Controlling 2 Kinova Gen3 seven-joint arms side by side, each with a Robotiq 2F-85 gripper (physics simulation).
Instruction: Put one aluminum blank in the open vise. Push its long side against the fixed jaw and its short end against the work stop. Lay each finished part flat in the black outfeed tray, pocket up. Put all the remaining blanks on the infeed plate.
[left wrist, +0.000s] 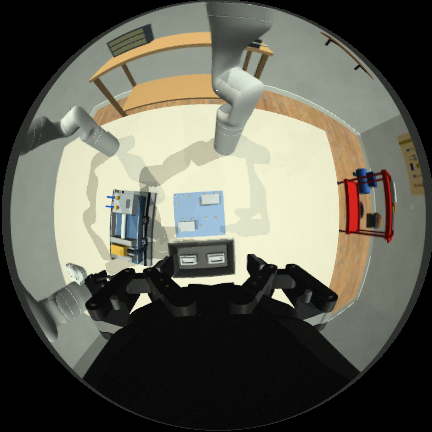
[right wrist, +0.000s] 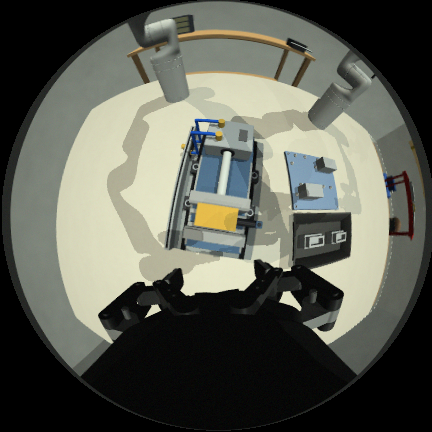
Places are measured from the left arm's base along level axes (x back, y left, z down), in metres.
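Where they show: left gripper, between the fingertips: (left wrist: 209, 263); right gripper, between the fingertips: (left wrist: 114, 272) (right wrist: 217, 272); left arm's base, origin of its link: (left wrist: 224, 145) (right wrist: 316, 120); right arm's base, origin of its link: (left wrist: 112, 148) (right wrist: 177, 95).
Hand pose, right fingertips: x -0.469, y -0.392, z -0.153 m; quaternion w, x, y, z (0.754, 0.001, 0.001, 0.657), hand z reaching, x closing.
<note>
Things, the pixels of their top centre, and the offset from my right fingertips.
- vise, centre of its top: (right wrist: 220, 175) (left wrist: 118, 229) dx +0.137, dy +0.002, dz +0.054 m
- yellow block, centre of its top: (right wrist: 215, 216) (left wrist: 116, 249) dx +0.068, dy -0.004, dz +0.037 m
- blue infeed plate, centre of its top: (right wrist: 315, 180) (left wrist: 198, 213) dx +0.184, dy +0.284, dz +0.145 m
The vise (left wrist: 127, 204) (right wrist: 231, 139) shows a yellow block (left wrist: 119, 250) (right wrist: 216, 216) between its grey jaws; I can make out no aluminum blank there. Two finished parts (left wrist: 188, 259) (left wrist: 216, 258) (right wrist: 314, 241) (right wrist: 339, 237) lie flat, pocket up, side by side in the black outfeed tray (left wrist: 201, 243) (right wrist: 320, 225). Two grey blanks (left wrist: 210, 199) (left wrist: 187, 226) (right wrist: 325, 165) (right wrist: 310, 191) rest on the blue infeed plate (left wrist: 190, 207) (right wrist: 300, 172). My left gripper (left wrist: 209, 263) is open and empty, above the tray's near side. My right gripper (right wrist: 217, 272) is open and empty, near the vise's yellow-block end.
The infeed plate and tray stand beside the vise. The right arm (left wrist: 67, 302) reaches in at the left of the left wrist view. A wooden bench (left wrist: 170, 45) (right wrist: 235, 36) stands behind the table, and a red cart (left wrist: 352, 206) stands off to the right.
</note>
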